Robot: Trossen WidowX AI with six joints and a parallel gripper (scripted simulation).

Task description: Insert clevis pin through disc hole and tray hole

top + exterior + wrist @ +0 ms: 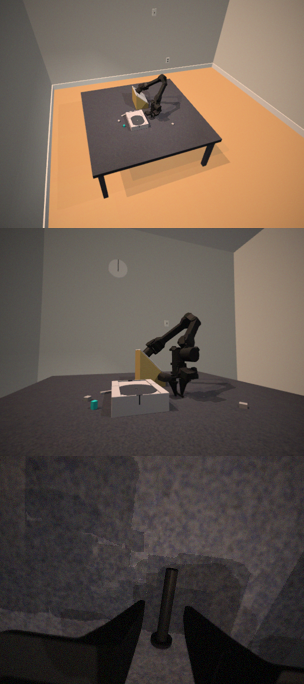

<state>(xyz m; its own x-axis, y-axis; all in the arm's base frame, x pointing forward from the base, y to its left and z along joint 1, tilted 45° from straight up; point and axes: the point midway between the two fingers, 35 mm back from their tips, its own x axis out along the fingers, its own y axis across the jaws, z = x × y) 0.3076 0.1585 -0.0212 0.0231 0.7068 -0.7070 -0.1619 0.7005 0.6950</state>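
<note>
The clevis pin lies 1 cm ahead of my gripper tip and 1 cm above it. From my gripper tip the other things lie so: grey disc 20 cm to the right, 6 cm ahead, 6 cm above; rimmed tray 20 cm to the right, 4 cm above, 3 cm ahead; bar 28 cm to the right, 13 cm behind.
</note>
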